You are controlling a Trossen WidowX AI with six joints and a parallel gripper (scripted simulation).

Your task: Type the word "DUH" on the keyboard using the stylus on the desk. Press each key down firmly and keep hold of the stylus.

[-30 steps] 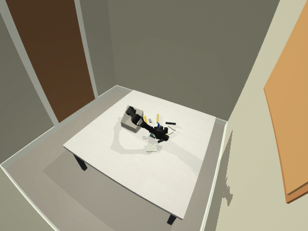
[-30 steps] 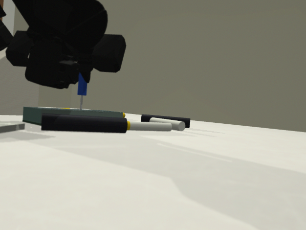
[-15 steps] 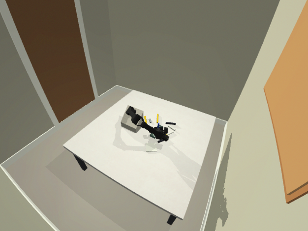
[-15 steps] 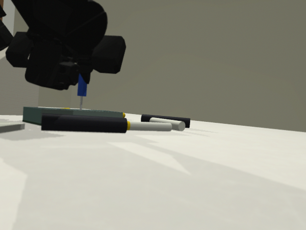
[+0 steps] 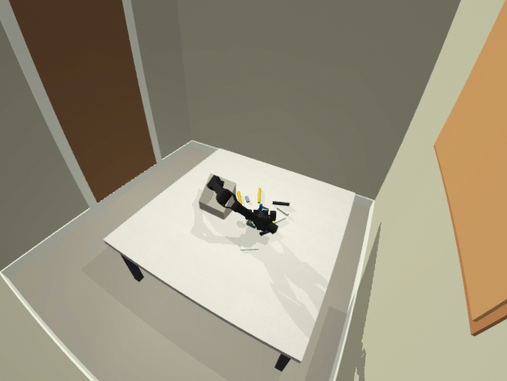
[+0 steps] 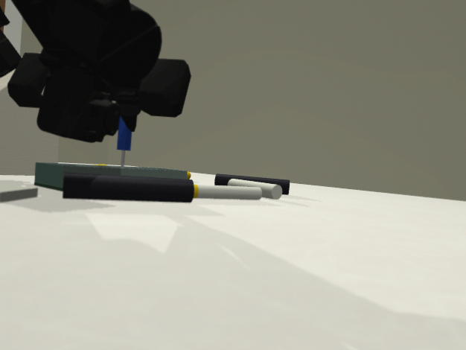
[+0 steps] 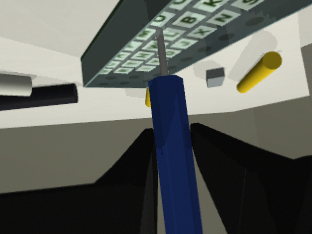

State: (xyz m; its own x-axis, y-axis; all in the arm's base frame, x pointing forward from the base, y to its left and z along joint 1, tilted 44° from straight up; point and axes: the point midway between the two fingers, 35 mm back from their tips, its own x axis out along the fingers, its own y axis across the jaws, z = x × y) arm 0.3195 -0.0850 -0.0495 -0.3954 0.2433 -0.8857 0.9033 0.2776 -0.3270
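Right now my gripper tip is 11 cm short of the white cylinder, 7 cm above it and 3 cm to the right of it. From my gripper tip the other things lie so: stylus tip: 5 cm below; white notepad: 21 cm to the right, 7 cm below, 3 cm ahead; blue stylus: 1 cm below.
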